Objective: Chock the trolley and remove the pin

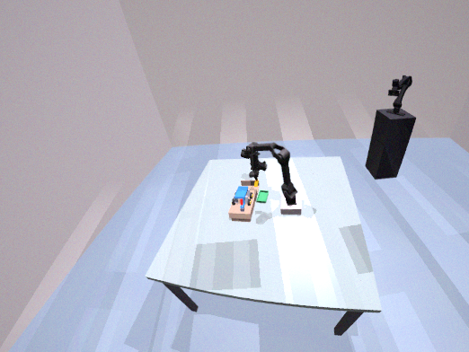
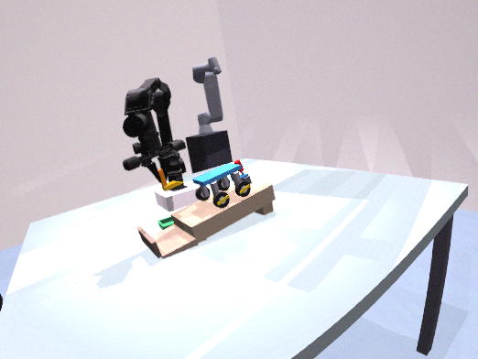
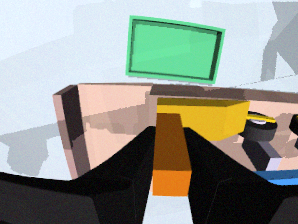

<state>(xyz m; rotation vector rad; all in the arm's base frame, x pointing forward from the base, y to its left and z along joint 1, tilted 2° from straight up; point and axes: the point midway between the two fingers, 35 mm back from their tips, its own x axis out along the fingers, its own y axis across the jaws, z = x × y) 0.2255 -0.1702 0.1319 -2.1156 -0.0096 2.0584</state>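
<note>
The red-headed stop pin lies 10 cm ahead of my gripper tip, 22 cm to the left of it and 3 cm below it. The rest, counted from my gripper tip: blue-topped trolley: 11 cm ahead, 13 cm to the left, 4 cm below; then green tray: 3 cm behind, 3 cm to the left, 16 cm below; then yellow chock: 2 cm to the left, 1 cm below.
</note>
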